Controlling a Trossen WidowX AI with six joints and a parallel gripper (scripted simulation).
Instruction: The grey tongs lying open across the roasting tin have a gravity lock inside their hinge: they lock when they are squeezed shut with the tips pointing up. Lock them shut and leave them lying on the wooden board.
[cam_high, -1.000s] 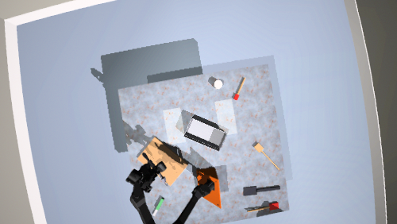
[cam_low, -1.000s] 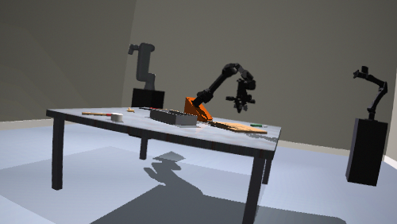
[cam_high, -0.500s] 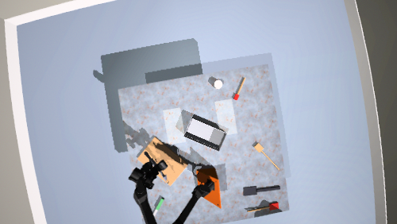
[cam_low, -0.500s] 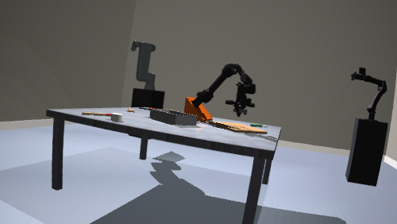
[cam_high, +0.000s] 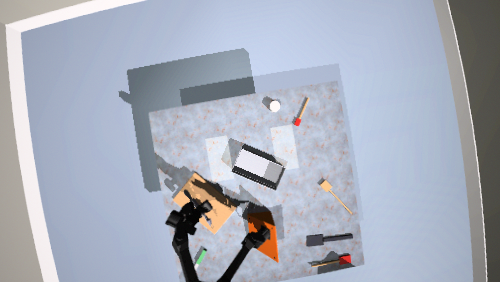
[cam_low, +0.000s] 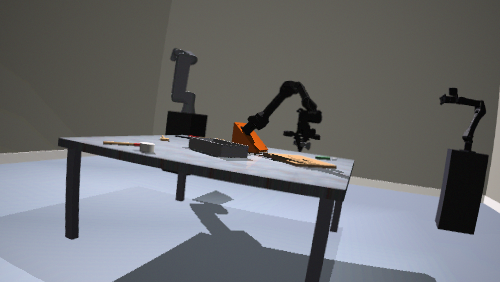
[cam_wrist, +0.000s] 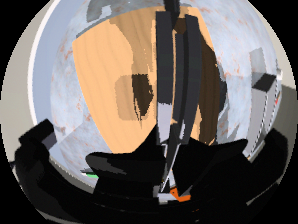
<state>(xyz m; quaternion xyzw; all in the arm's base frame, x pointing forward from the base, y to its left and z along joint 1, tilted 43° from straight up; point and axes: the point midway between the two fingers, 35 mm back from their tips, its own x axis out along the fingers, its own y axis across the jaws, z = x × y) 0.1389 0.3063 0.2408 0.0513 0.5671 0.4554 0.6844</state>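
My gripper tip is 40 mm above the wooden board. Round my gripper tip: black tool: 290 mm behind, 810 mm to the right, 50 mm below; then dark roasting tin: 220 mm ahead, 360 mm to the right, 20 mm below.
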